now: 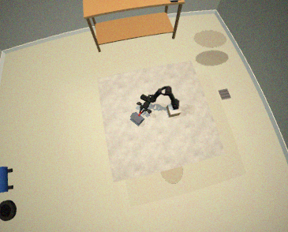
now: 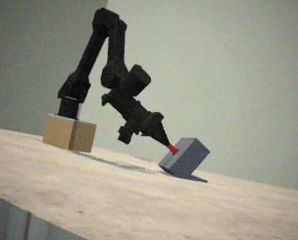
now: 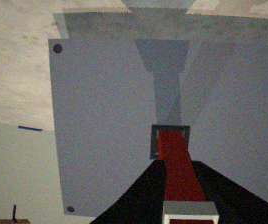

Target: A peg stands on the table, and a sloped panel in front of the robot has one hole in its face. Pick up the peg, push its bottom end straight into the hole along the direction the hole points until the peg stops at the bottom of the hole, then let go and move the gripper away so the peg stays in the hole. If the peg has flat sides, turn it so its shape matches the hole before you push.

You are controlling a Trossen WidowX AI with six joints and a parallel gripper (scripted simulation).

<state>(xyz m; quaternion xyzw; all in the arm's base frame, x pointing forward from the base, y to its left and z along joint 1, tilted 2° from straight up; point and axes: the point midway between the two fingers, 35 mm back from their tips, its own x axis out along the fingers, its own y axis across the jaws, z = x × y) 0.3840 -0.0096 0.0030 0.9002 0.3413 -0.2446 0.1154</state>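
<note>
Right now my gripper tip is 40 mm short of the grey panel block, 30 mm to the right of it and 30 mm above it. Also, from my gripper tip: peg: 10 mm behind, 10 mm to the right, 10 mm above.
</note>
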